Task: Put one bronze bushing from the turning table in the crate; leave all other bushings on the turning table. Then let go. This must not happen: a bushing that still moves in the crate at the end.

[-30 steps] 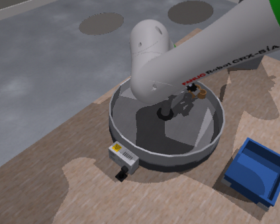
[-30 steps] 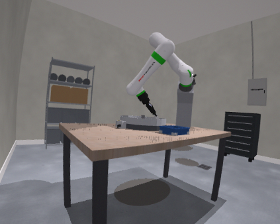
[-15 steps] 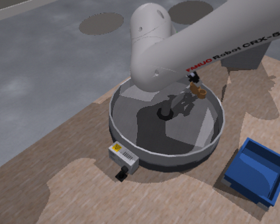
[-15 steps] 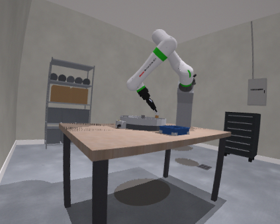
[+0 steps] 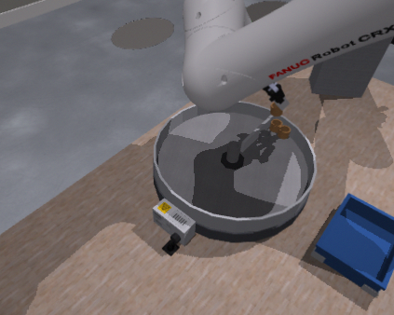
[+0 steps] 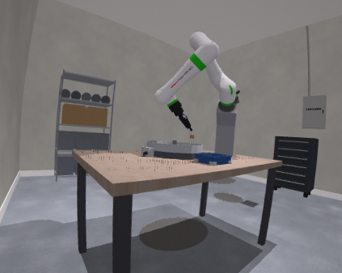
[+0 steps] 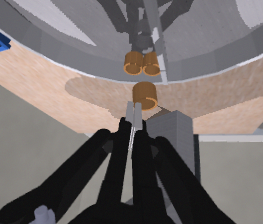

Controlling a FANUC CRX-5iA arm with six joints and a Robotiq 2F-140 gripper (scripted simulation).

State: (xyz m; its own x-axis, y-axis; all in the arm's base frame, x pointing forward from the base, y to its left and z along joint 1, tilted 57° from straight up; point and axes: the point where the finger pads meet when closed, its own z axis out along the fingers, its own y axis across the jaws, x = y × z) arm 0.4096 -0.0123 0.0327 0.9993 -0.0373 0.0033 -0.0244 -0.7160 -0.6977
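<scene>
Now: the blue crate 35 cm to the left of my hand, 17 cm below it and 1 cm behind it. Also, from my hand: turning table (14 cm below, 14 cm ahead, 2 cm to the left).
</scene>
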